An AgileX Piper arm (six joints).
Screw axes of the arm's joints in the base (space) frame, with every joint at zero. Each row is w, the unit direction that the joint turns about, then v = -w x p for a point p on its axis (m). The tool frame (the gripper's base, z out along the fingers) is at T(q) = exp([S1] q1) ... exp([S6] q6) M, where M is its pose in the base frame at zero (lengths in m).
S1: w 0 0 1 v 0.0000 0.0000 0.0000
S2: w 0 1 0 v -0.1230 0.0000 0.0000
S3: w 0 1 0 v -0.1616 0.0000 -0.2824
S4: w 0.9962 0 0.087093 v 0.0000 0.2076 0.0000
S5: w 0 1 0 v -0.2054 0.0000 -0.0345
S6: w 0.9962 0 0.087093 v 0.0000 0.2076 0.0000
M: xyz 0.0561 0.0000 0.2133 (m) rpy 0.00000 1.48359 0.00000 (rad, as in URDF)
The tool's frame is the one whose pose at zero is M.
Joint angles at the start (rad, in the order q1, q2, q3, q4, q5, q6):
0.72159, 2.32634, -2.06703, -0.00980, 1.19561, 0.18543
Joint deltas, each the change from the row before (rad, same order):
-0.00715, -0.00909, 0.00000, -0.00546, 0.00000, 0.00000
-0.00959, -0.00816, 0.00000, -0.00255, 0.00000, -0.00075
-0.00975, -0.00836, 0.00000, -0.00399, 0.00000, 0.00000
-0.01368, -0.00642, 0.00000, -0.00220, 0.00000, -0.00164
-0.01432, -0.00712, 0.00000, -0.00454, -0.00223, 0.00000
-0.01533, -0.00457, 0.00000, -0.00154, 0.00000, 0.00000
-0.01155, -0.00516, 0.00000, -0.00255, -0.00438, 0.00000
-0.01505, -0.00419, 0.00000, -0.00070, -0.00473, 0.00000
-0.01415, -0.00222, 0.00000, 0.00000, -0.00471, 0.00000
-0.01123, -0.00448, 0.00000, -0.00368, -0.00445, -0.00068
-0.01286, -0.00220, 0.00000, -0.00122, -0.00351, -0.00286
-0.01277, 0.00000, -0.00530, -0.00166, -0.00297, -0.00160
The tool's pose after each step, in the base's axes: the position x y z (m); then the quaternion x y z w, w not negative. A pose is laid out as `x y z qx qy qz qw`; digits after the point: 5 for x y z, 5 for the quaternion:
0.37121 0.32024 0.19625 -0.26191 0.95924 0.03943 0.09855
0.37394 0.31610 0.20025 -0.25785 0.95987 0.03954 0.10294
0.37671 0.31176 0.20435 -0.25351 0.96052 0.03906 0.10771
0.38065 0.30609 0.20749 -0.24786 0.96160 0.03859 0.11135
0.38490 0.30006 0.21103 -0.24136 0.96265 0.03770 0.11676
0.38921 0.29377 0.21326 -0.23406 0.96415 0.03703 0.11942
0.39263 0.28903 0.21588 -0.22865 0.96481 0.03710 0.12446
0.39699 0.28306 0.21804 -0.22135 0.96590 0.03759 0.12893
0.40111 0.27754 0.21924 -0.21443 0.96698 0.03801 0.13236
0.40434 0.27274 0.22154 -0.20964 0.96737 0.03726 0.13735
0.40794 0.26748 0.22271 -0.20488 0.96796 0.03669 0.14047
0.41202 0.26254 0.22427 -0.19953 0.96844 0.03643 0.14483

